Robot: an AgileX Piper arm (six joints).
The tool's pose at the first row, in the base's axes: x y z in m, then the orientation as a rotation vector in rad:
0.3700, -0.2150, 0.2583, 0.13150, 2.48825, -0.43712
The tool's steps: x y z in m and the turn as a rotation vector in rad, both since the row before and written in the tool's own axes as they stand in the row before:
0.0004, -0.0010, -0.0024, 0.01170, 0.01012, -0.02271
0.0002, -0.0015, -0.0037, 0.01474, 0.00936, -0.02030
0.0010, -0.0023, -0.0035, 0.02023, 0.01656, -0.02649
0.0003, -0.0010, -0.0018, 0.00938, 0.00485, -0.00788
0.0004, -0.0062, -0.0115, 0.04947, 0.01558, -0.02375
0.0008, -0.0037, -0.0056, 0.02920, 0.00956, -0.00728
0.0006, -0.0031, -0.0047, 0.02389, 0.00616, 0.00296
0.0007, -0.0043, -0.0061, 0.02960, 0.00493, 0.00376
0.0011, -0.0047, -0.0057, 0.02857, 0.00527, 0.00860
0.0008, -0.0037, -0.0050, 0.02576, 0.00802, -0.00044
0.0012, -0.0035, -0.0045, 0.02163, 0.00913, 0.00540
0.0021, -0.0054, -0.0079, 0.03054, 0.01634, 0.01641
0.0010, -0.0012, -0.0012, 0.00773, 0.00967, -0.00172
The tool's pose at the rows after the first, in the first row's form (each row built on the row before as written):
0.3682, -0.2151, 0.2602, 0.11050, 2.49963, -0.46164
0.3658, -0.2152, 0.2634, 0.09336, 2.50894, -0.48904
0.3627, -0.2161, 0.2663, 0.07232, 2.52464, -0.52655
0.3614, -0.2163, 0.2679, 0.06725, 2.52829, -0.54201
0.3543, -0.2175, 0.2788, 0.05996, 2.53385, -0.61581
0.3503, -0.2184, 0.2842, 0.06426, 2.53552, -0.65694
0.3470, -0.2190, 0.2888, 0.07850, 2.53321, -0.68694
0.3428, -0.2198, 0.2949, 0.09531, 2.52728, -0.72371
0.3383, -0.2210, 0.3008, 0.11800, 2.52044, -0.75724
0.3346, -0.2215, 0.3058, 0.12956, 2.51889, -0.79109
0.3308, -0.2219, 0.3102, 0.14754, 2.51805, -0.81755
0.3244, -0.2218, 0.3176, 0.18555, 2.51709, -0.85184
0.3227, -0.2221, 0.3186, 0.19050, 2.52360, -0.86346

